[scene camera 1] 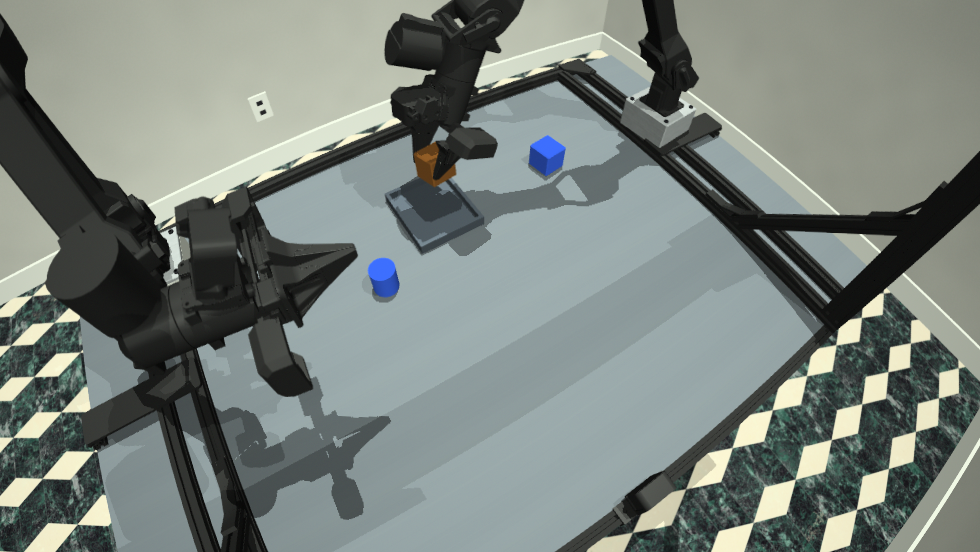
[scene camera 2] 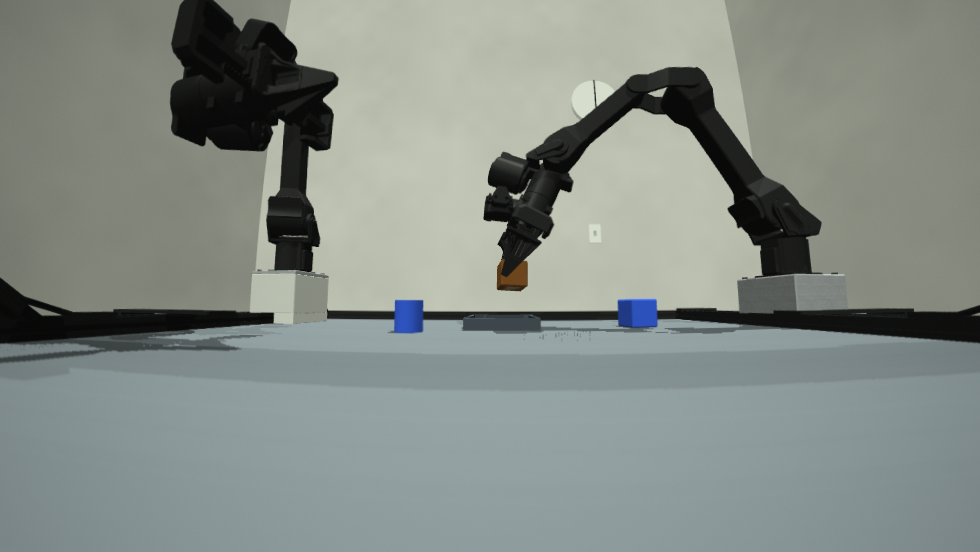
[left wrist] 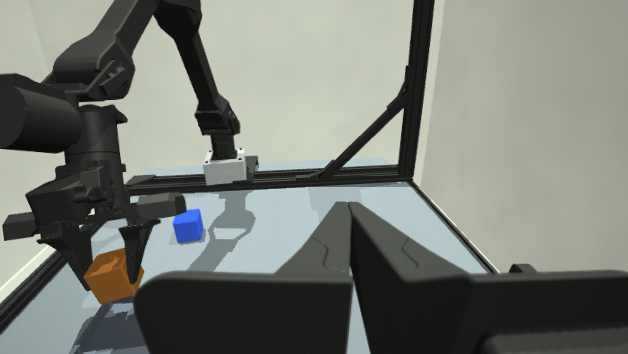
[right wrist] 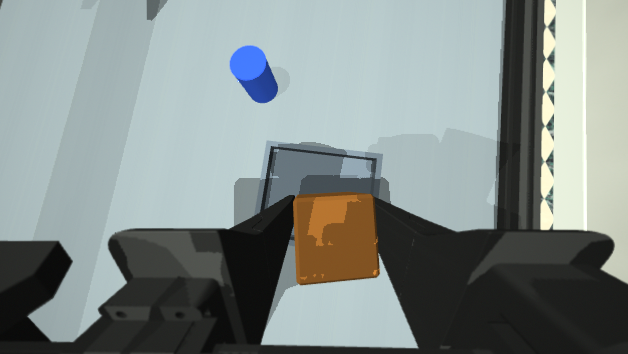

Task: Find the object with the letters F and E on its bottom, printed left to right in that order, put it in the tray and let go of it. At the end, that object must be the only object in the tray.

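Seen in the pictures: left gripper, fingertip midpoint: [scene camera 1: 356, 249] [scene camera 2: 336, 79] [left wrist: 345, 212]; right gripper, fingertip midpoint: [scene camera 1: 426, 171] [scene camera 2: 501, 277] [left wrist: 112, 286] [right wrist: 329, 201]; left arm's base, link origin: [scene camera 2: 292, 273]; right arm's base, link origin: [scene camera 1: 661, 103] [scene camera 2: 787, 277] [left wrist: 224, 155].
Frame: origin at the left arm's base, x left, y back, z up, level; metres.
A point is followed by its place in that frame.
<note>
My right gripper [scene camera 1: 430, 163] @(x -0.032, y -0.434, z -0.016 m) [scene camera 2: 508, 270] @(x -0.032, y -0.434, z -0.016 m) [left wrist: 112, 286] @(x -0.032, y -0.434, z -0.016 m) [right wrist: 329, 201] @(x -0.032, y -0.434, z -0.016 m) is shut on an orange cube [scene camera 1: 426, 170] @(x -0.041, y -0.431, z -0.006 m) [scene camera 2: 515, 276] @(x -0.051, y -0.457, z -0.016 m) [left wrist: 107, 284] @(x -0.032, y -0.429, z -0.008 m) [right wrist: 340, 250] @(x -0.023, y -0.456, z 0.009 m) and holds it in the air above the grey tray [scene camera 1: 452, 235] @(x -0.110, y -0.436, z -0.090 m) [scene camera 2: 502, 324] @(x -0.109, y -0.439, z -0.090 m) [right wrist: 265, 175] @(x -0.105, y -0.422, z -0.082 m). The cube's underside letters cannot be read. No object shows inside the tray in scene camera 1; the held cube hides part of it in the right wrist view. My left gripper [scene camera 1: 353, 250] @(x -0.280, y -0.274, z 0.176 m) [scene camera 2: 334, 78] @(x -0.280, y -0.274, z 0.176 m) [left wrist: 345, 212] @(x -0.280, y -0.274, z 0.176 m) is shut and empty, raised at the left.
A blue cylinder [scene camera 1: 383, 277] @(x -0.155, y -0.308, z -0.056 m) [scene camera 2: 408, 316] @(x -0.159, y -0.318, z -0.078 m) [right wrist: 250, 65] @(x -0.137, y -0.314, z -0.056 m) stands on the table outside the tray, between it and the left arm. A blue cube [scene camera 1: 546, 156] @(x -0.056, y -0.641, z -0.056 m) [scene camera 2: 637, 313] @(x -0.061, y -0.649, z -0.077 m) [left wrist: 188, 226] @(x -0.045, y -0.637, z -0.066 m) sits outside the tray on the right arm's side. Black frame rails edge the table.
</note>
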